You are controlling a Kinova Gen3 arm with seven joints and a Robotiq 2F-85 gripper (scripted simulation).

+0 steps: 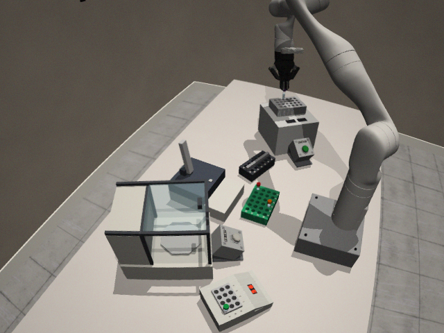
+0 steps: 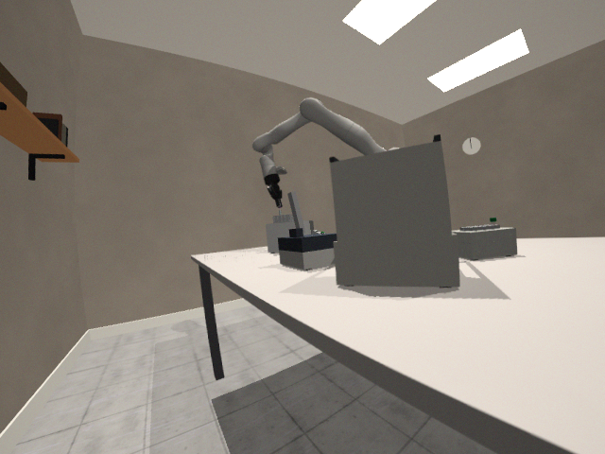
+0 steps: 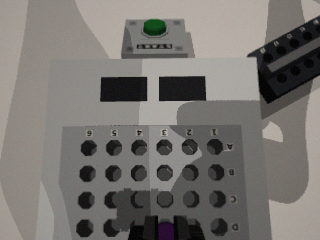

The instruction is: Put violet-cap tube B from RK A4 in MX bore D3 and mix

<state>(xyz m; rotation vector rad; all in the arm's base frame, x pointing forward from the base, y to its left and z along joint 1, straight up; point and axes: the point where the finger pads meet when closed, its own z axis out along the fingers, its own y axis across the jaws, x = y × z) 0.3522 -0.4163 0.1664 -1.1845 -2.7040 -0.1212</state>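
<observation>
Right now my hand is 3 cm past the shaking block, 2 cm to the right of it and 8 cm above it. Also, from my hand: green start key: 15 cm behind, 15 cm to the left, 16 cm below; then red-capped tube: 5 cm behind, 38 cm to the left, 20 cm below; then black magnet block: 26 cm to the left, 21 cm below.
</observation>
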